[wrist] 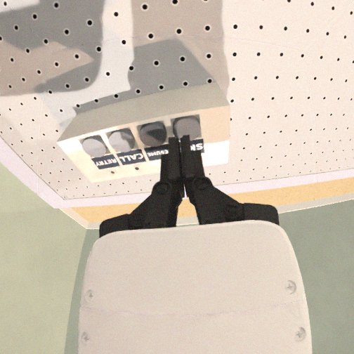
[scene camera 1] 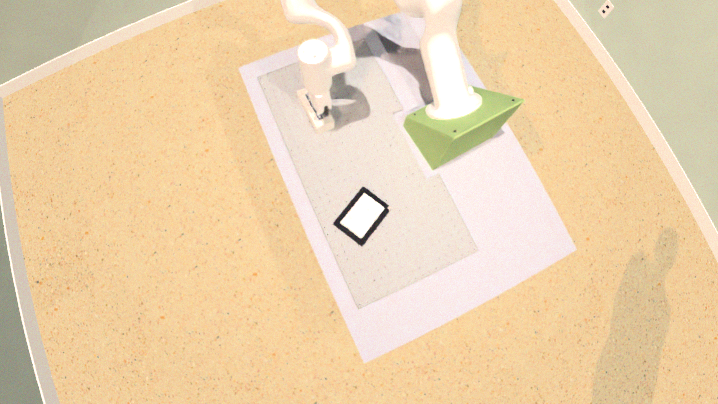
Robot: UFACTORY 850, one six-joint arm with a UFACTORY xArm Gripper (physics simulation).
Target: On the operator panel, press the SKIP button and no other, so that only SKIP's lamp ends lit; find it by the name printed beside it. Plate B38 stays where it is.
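Observation:
The operator panel [scene camera 1: 324,125] [wrist: 215,125] has four round grey buttons in a row. The SKIP button [wrist: 186,125] is at the right end in the wrist view, its printed name partly covered by my fingers. Beside it are the RESUME button [wrist: 153,133], the CALL button [wrist: 120,139] and the RETRY button [wrist: 94,146]. My gripper [scene camera 1: 322,115] [wrist: 181,148] is shut and empty, its tips over the lower edge of SKIP; contact cannot be told. The small lamps by RETRY and CALL look dark; those by RESUME and SKIP are hidden. A white plate with a black border [scene camera 1: 362,215] lies apart; no print on it is legible.
The panel stands on a grey perforated board [scene camera 1: 401,241] [wrist: 290,100], which lies on a pale lilac surface [scene camera 1: 512,216]. The green base block [scene camera 1: 431,140] of my arm stands to the right of the board in the scene view. My arm's shadow falls across the board behind the panel.

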